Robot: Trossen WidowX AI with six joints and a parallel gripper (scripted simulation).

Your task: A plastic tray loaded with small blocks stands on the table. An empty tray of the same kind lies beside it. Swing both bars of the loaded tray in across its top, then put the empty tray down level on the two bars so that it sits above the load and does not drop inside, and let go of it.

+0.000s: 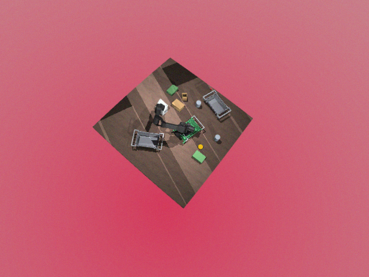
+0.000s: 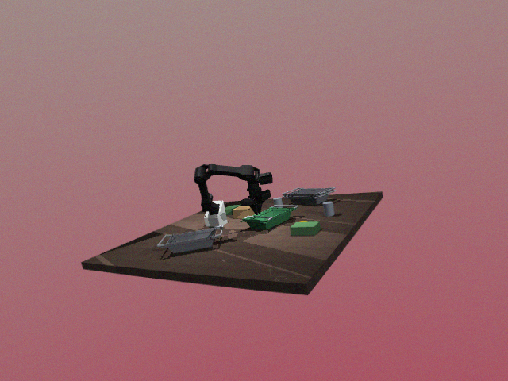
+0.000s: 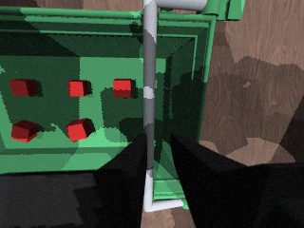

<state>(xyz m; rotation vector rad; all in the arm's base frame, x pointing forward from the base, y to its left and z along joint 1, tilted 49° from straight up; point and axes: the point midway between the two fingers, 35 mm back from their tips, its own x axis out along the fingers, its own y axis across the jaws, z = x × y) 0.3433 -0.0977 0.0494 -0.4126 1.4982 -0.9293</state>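
My gripper tip is 27 cm to the left of the grey tray, 24 cm past it and 3 cm above it. From my gripper tip the other things lie so: brown crate 39 cm to the left, 25 cm behind, 6 cm below; then yellow disc 24 cm ahead, 7 cm below, 1 cm to the left.
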